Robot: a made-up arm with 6 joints. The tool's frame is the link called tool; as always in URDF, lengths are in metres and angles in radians. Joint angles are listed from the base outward. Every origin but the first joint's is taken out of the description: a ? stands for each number. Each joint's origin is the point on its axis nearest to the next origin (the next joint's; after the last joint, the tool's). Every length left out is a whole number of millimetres.
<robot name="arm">
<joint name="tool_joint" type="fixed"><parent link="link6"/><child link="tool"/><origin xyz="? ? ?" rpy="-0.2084 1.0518 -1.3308"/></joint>
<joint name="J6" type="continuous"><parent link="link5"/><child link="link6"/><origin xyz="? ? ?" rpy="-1.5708 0 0"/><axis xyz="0 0 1"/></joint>
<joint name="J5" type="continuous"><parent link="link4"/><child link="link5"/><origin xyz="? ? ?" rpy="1.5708 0 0"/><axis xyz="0 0 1"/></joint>
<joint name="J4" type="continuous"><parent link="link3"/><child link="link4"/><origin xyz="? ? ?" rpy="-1.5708 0 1.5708"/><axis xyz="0 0 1"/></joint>
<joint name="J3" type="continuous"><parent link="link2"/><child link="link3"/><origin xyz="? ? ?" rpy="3.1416 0 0"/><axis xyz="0 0 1"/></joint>
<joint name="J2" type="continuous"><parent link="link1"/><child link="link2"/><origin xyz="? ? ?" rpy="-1.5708 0 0"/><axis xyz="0 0 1"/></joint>
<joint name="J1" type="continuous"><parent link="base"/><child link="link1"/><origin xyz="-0.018 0.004 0.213" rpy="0 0 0"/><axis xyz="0 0 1"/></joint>
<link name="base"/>
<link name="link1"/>
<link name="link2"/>
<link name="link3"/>
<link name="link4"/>
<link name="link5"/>
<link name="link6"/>
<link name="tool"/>
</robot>
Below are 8 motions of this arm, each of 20 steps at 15 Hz.
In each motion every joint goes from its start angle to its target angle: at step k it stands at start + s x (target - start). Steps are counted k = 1, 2, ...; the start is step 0. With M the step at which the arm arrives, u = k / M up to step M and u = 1 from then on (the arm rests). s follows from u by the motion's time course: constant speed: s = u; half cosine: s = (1 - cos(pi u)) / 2; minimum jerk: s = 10 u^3 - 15 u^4 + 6 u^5.
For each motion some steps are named. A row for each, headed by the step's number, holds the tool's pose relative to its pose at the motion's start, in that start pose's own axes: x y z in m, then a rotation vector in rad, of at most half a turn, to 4 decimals.
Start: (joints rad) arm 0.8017 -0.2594 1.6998 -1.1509 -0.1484 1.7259
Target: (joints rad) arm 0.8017 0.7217 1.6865 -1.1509 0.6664 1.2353
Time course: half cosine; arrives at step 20
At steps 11, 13, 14, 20:
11: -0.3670 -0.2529 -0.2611 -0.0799 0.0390 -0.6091
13: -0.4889 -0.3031 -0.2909 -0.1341 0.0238 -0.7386
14: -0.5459 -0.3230 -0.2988 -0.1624 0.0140 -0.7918
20: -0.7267 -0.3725 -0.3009 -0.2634 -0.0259 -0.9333

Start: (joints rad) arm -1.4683 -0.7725 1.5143 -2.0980 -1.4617 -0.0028
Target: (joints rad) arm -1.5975 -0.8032 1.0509 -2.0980 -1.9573 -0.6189
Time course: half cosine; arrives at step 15
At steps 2, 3, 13, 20:
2: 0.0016 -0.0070 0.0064 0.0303 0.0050 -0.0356
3: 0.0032 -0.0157 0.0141 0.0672 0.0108 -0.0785
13: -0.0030 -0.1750 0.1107 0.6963 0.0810 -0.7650
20: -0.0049 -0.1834 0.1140 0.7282 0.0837 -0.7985

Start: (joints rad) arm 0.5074 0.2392 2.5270 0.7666 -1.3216 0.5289
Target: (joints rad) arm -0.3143 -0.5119 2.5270 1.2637 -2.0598 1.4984
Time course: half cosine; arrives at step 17
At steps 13, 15, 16, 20:
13: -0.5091 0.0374 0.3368 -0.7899 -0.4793 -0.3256
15: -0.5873 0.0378 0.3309 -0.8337 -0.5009 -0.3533
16: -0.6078 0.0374 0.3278 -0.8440 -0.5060 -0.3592
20: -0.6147 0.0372 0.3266 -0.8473 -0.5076 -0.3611

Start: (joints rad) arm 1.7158 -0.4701 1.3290 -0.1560 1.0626 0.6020
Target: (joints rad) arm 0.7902 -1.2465 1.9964 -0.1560 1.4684 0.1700
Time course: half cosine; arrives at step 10
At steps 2, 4, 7, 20:
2: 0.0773 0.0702 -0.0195 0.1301 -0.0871 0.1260
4: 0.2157 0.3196 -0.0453 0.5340 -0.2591 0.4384
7: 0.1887 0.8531 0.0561 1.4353 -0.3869 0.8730
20: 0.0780 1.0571 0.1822 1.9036 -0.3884 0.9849

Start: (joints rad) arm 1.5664 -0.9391 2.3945 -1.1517 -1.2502 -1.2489
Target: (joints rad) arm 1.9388 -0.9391 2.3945 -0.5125 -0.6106 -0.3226
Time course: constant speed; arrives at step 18
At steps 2, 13, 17, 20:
2: -0.0324 0.0158 0.0189 -0.0353 0.0063 0.1721
13: -0.2226 0.0622 0.1356 -0.2282 -0.2326 1.1076
17: -0.2917 0.0595 0.1802 -0.2945 -0.4367 1.4144
20: -0.3086 0.0571 0.1913 -0.3107 -0.4976 1.4859

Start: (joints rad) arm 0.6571 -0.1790 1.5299 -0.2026 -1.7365 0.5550
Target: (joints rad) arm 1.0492 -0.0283 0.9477 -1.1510 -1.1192 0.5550
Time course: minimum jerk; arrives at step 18
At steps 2, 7, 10, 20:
2: 0.0063 0.0000 -0.0022 0.0050 0.0095 0.0113
7: 0.1480 0.0092 -0.0825 0.1757 0.2492 0.2688
10: 0.2568 0.0380 -0.2101 0.4415 0.5082 0.4672
20: 0.3151 0.0946 -0.4085 0.8747 0.8428 0.5548

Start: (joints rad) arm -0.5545 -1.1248 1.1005 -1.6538 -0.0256 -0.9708
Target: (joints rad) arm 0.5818 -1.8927 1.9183 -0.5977 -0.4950 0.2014
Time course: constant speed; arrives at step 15
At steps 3, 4, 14, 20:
3: -0.1439 0.0388 -0.2238 -0.3221 0.2799 0.1155
4: -0.2115 0.0643 -0.2880 -0.4178 0.3737 0.2001
14: -1.1744 0.3399 -0.2932 -0.7702 0.5017 1.9435
20: -1.2618 0.3354 -0.2279 -0.7278 0.3769 2.1422

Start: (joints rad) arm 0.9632 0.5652 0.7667 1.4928 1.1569 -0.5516
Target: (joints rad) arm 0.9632 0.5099 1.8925 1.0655 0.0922 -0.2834
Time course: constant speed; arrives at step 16
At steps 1, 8, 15, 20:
1: 0.0078 0.0149 0.0333 -0.0821 -0.0697 -0.0143
8: 0.0146 0.1644 0.2359 -0.5258 -0.6010 -0.1346
15: -0.0551 0.3559 0.3614 -0.7034 -1.1487 -0.2771
20: -0.0702 0.3838 0.3720 -0.7054 -1.2223 -0.2971

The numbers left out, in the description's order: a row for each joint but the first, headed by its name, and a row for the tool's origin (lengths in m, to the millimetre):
tool: 0.016 -0.023 0
J6: -0.026 0.004 0
J5: -0.006 -0.13 0
J4: 0.451 -0.021 0
J3: 0.01 -0.446 0
J2: 0.028 0.019 0

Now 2 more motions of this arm.
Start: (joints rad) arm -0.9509 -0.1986 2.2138 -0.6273 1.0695 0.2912
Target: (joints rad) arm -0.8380 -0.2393 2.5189 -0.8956 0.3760 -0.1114
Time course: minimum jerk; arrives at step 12
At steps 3, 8, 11, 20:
3: 0.0082 0.0065 -0.0091 0.0406 0.0137 -0.0729
8: 0.0644 0.0586 -0.0637 0.3583 0.1317 -0.5458
11: 0.0816 0.0775 -0.0775 0.4619 0.1805 -0.6812
20: 0.0820 0.0780 -0.0779 0.4645 0.1818 -0.6845

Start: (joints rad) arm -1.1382 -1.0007 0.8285 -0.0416 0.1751 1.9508
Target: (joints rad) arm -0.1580 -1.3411 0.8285 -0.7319 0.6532 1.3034
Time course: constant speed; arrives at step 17
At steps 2, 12, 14, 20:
2: -0.0170 -0.0460 -0.0177 0.1700 0.0014 -0.2283
12: -0.1888 -0.2293 -0.1460 0.8584 -0.0626 -1.4432
14: -0.2383 -0.2513 -0.1752 0.9503 -0.0967 -1.7014
20: -0.3196 -0.2728 -0.2178 1.0457 -0.1666 -2.0977

